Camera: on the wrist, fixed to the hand. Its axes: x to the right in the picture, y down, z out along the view.
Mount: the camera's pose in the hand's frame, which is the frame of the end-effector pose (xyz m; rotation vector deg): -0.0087 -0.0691 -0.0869 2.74 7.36 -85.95
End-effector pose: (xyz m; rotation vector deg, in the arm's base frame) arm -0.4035 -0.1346 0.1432 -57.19 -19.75 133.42
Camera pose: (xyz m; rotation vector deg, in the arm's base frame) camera -0.3075 -0.0837 0.1190 -27.99 -38.19 51.35
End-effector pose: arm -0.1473 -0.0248 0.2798 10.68 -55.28 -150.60
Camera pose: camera -0.1370 -0.0249 0.1689 -46.81 29.66 108.09
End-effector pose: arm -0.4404 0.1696 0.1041 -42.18 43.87 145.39
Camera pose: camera -0.3673 0.1696 0.0201 -53.39 6.43 63.50
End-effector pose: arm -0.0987 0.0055 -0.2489 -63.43 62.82 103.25
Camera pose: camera -0.0090 -0.0510 -0.2830 -80.51 6.90 28.43
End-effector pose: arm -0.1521 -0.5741 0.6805 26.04 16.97 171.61
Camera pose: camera -0.1655 -0.5231 0.5824 -1.75 25.14 88.24
